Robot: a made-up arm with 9 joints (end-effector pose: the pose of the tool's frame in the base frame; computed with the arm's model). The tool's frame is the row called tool.
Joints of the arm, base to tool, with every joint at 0 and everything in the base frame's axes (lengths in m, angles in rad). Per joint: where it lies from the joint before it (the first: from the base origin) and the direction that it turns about. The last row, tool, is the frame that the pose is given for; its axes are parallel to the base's.
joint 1: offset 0 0 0.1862 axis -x
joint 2: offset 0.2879 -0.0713 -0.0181 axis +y
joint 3: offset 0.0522 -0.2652 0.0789 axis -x
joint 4: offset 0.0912 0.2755 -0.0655 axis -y
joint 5: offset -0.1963 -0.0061 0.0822 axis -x
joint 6: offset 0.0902 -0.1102 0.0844 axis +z
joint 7: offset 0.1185 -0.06 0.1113 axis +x
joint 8: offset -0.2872 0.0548 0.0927 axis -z
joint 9: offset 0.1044 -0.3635 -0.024 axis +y
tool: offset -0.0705 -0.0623 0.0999
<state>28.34 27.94 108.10 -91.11 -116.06 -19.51 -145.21 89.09 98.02</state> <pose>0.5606 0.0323 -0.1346 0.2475 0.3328 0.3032 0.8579</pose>
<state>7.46 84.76 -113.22 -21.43 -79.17 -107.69 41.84 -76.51 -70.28</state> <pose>0.4255 -0.2079 0.4128 0.0663 0.0753 -0.3790 0.9199</pose>
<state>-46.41 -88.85 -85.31 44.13 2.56 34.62 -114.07 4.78 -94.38</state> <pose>0.0444 0.0459 -0.5348 0.0806 0.4252 0.5766 0.6930</pose>
Working (the frame after each row of the table, in the pose's form):
after joint 1: 0.0000 0.0000 0.1862 0.9191 0.3940 0.0000 0.0000
after joint 2: 0.2879 -0.0361 0.1221 0.6564 0.2814 -0.6433 -0.2758
after joint 3: 0.2101 -0.2579 -0.0329 0.2921 0.6517 -0.6600 0.2331
after joint 4: -0.0573 -0.2673 0.0973 0.0227 0.6915 -0.7214 -0.0288
after joint 5: -0.0488 -0.0706 0.0162 0.0382 0.6909 -0.7206 -0.0449
after joint 6: 0.0468 -0.1642 -0.0812 0.0498 0.4452 -0.8935 -0.0315
after joint 7: 0.0104 -0.2936 -0.1905 0.4006 0.2004 -0.4597 -0.7668
after joint 8: 0.1432 -0.0278 -0.1145 0.3683 0.2194 -0.4510 -0.7828
after joint 9: -0.0442 -0.0047 -0.4430 0.0806 0.4252 0.5766 0.6930

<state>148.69 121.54 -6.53 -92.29 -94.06 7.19 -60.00 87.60 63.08</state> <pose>0.8402 0.2127 0.8336 0.6883 -0.4960 0.2770 0.4510</pose>
Working (the frame after each row of the table, in the pose's form):
after joint 1: 0.0000 0.0000 0.1862 0.2698 -0.9629 0.0000 0.0000
after joint 2: 0.2879 0.0515 0.2387 0.1318 -0.4702 0.2355 -0.8403
after joint 3: 0.3278 0.2335 0.4498 0.1583 -0.4619 0.1872 -0.8523
after joint 4: 0.2514 -0.0379 0.3550 0.0253 -0.2946 -0.2439 0.9236
after joint 5: 0.3670 -0.1057 0.5204 0.2328 -0.1823 0.5096 0.8080
after joint 6: 0.3497 0.0291 0.4260 0.1817 -0.1499 0.5200 0.8210
after joint 7: 0.2652 0.1707 0.3726 0.0824 -0.2207 0.0398 0.9710
after joint 8: 0.4717 0.0865 0.5832 0.7315 -0.1869 -0.1240 0.6439
after joint 9: 0.8220 0.1502 0.7128 0.6883 -0.4960 0.2770 0.4510

